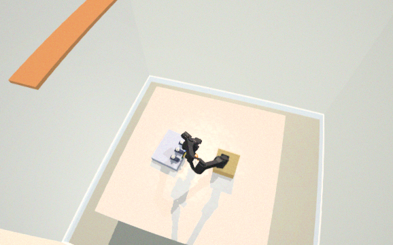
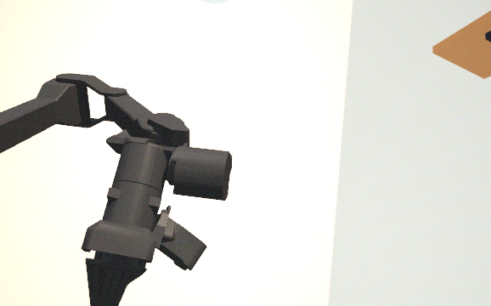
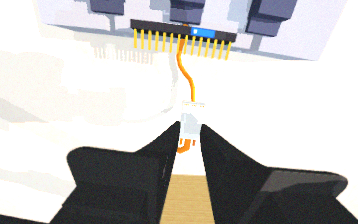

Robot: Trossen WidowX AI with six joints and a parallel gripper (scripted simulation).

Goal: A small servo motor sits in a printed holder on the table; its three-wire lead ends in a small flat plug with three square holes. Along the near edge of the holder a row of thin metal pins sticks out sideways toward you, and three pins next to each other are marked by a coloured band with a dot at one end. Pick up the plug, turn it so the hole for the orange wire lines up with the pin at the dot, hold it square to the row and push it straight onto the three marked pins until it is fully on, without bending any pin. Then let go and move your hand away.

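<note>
Right now the blue band is 80 mm ahead of my gripper tip and 20 mm below it. Also, from my gripper tip: black pin strip 80 mm ahead, 10 mm to the left, 30 mm below; then green band 80 mm ahead, 10 mm to the left, 50 mm below.
</note>
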